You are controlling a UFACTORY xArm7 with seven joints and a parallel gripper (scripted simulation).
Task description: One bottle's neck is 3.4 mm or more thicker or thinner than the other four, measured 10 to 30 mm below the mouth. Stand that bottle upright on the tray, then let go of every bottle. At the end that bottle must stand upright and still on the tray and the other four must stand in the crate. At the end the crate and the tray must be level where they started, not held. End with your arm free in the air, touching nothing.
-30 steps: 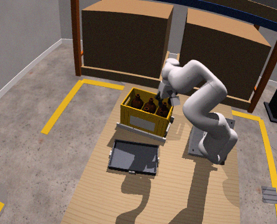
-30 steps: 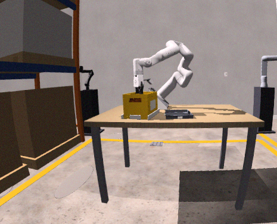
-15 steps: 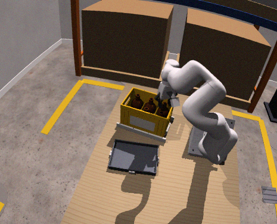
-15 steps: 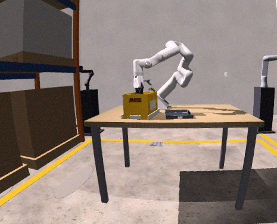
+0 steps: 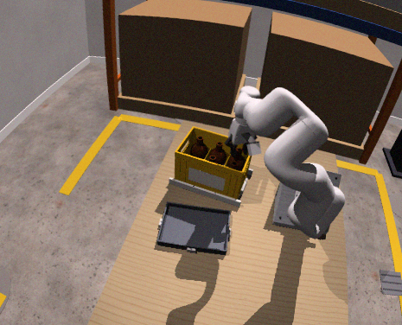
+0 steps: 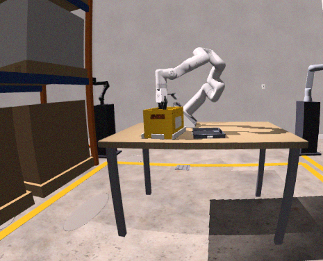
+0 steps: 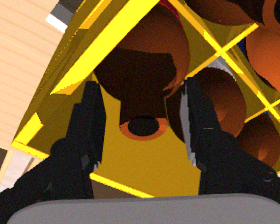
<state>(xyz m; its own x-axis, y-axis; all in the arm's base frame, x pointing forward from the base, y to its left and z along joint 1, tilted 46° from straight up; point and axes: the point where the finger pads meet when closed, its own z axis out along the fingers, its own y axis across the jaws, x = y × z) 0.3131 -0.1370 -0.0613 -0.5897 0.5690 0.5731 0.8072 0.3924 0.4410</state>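
My hand is 90 mm short of the yellow crate, 30 mm to the right of it and 70 mm above it. From my hand the other things lie so: dark grey tray (100 mm ahead, 310 mm to the left, 150 mm below).
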